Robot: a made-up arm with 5 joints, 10 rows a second.
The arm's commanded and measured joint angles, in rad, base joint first. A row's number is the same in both.
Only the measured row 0 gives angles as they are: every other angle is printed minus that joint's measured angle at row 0.
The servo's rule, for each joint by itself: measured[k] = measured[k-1] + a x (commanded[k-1-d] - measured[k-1]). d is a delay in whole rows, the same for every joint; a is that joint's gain. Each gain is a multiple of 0.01, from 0.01 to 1. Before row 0 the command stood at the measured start. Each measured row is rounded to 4 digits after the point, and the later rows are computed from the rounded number. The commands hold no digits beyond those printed.
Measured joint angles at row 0:
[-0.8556 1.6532 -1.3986 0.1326 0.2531]
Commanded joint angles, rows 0 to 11:
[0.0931 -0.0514 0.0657 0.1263 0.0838]
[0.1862 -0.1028 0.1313 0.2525 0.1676]
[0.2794 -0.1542 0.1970 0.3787 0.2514]
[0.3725 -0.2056 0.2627 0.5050 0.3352]
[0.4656 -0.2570 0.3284 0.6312 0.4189]
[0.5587 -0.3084 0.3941 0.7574 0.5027]
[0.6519 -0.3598 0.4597 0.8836 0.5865]
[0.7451 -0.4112 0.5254 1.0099 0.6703]
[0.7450 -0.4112 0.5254 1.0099 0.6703]
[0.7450 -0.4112 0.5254 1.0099 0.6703]
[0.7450 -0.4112 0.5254 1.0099 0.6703]
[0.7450 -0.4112 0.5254 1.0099 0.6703]
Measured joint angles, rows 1 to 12:
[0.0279 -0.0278 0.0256 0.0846 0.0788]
[0.0754 -0.0683 0.0668 0.1971 0.1623]
[0.1366 -0.1147 0.1176 0.3188 0.2461]
[0.2074 -0.1638 0.1742 0.4436 0.3299]
[0.2849 -0.2141 0.2343 0.5693 0.4136]
[0.3670 -0.2650 0.2966 0.6953 0.4974]
[0.4525 -0.3162 0.3602 0.8215 0.5812]
[0.5403 -0.3675 0.4246 0.9477 0.6650]
[0.6017 -0.3911 0.4639 0.9894 0.6700]
[0.6447 -0.4020 0.4879 1.0031 0.6703]
[0.6748 -0.4070 0.5025 1.0077 0.6703]
[0.6959 -0.4093 0.5114 1.0092 0.6703]
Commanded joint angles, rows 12 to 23:
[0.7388 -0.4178 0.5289 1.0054 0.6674]
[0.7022 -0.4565 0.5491 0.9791 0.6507]
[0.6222 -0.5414 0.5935 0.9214 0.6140]
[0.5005 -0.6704 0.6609 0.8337 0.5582]
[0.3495 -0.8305 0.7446 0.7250 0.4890]
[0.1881 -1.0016 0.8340 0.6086 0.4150]
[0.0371 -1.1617 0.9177 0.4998 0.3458]
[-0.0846 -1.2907 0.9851 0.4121 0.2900]
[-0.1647 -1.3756 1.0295 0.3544 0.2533]
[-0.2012 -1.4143 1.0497 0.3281 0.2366]
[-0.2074 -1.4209 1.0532 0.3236 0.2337]
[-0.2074 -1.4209 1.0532 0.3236 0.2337]
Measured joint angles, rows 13 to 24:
[0.7088 -0.4139 0.5182 1.0067 0.6676]
[0.7068 -0.4369 0.5303 0.9882 0.6517]
[0.6814 -0.4933 0.5549 0.9434 0.6163]
[0.6271 -0.5889 0.5962 0.8699 0.5617]
[0.5438 -0.7194 0.6541 0.7728 0.4934]
[0.4371 -0.8718 0.7243 0.6628 0.4197]
[0.3171 -1.0283 0.7997 0.5536 0.3502]
[0.1966 -1.1700 0.8720 0.4588 0.2936]
[0.0882 -1.2810 0.9334 0.3889 0.2557]
[0.0014 -1.3530 0.9788 0.3482 0.2377]
[-0.0612 -1.3897 1.0078 0.3317 0.2339]
[-0.1051 -1.4065 1.0255 0.3263 0.2337]

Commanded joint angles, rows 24 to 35:
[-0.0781 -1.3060 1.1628 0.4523 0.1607]
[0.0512 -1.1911 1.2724 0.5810 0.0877]
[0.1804 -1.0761 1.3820 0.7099 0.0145]
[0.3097 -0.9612 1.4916 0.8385 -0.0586]
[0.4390 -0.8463 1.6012 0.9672 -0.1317]
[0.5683 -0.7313 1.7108 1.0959 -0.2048]
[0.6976 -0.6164 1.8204 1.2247 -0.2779]
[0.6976 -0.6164 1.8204 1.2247 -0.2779]
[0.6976 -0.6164 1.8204 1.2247 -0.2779]
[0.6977 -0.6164 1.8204 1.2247 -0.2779]
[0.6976 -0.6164 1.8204 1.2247 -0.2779]
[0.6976 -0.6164 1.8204 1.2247 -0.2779]
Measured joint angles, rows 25 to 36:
[-0.0970 -1.3522 1.0790 0.4107 0.1651]
[-0.0525 -1.2652 1.1544 0.5248 0.0923]
[0.0174 -1.1631 1.2432 0.6488 0.0192]
[0.1051 -1.0541 1.3401 0.7759 -0.0539]
[0.2053 -0.9419 1.4419 0.9041 -0.1270]
[0.3142 -0.8282 1.5468 1.0326 -0.2001]
[0.4292 -0.7138 1.6535 1.1613 -0.2732]
[0.5097 -0.6612 1.7186 1.2038 -0.2776]
[0.5661 -0.6370 1.7583 1.2178 -0.2779]
[0.6056 -0.6259 1.7825 1.2224 -0.2779]
[0.6332 -0.6208 1.7973 1.2239 -0.2779]
[0.6525 -0.6184 1.8063 1.2244 -0.2779]

